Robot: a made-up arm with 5 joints.
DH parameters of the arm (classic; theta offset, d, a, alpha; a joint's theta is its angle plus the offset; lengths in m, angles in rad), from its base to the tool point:
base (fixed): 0.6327 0 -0.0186 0
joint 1: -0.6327 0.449 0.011 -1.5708
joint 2: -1.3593 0 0.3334 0
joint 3: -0.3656 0 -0.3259 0
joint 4: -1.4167 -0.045 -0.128 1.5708
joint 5: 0.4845 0 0.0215 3.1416
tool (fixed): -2.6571 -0.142 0 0
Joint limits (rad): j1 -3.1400..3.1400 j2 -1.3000..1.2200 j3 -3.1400..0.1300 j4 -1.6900..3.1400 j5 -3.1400..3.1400
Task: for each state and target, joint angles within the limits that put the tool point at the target. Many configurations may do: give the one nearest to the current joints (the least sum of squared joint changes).
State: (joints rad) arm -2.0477 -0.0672 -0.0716 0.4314 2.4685
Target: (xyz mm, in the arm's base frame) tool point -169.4 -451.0 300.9
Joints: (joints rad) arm -1.8202 0.3035 -0.6068 0.3294 2.4714
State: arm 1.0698 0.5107 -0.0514 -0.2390 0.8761
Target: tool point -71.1 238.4 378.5
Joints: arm 1.8885 -0.1712 0.1300 -0.3568 0.7647
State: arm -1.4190 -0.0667 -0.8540 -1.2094 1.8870
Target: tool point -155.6 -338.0 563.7
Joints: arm -1.8926 0.0661 -0.1685 -1.2506 1.8827
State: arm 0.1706 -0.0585 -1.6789 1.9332 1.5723
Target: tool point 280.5 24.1 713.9
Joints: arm 0.2047 -0.4193 -1.4029 2.3106 1.5422
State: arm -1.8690 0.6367 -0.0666 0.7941 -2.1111
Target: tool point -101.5 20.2 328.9
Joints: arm -1.1539 0.5374 -0.0008 1.4310 -1.9927
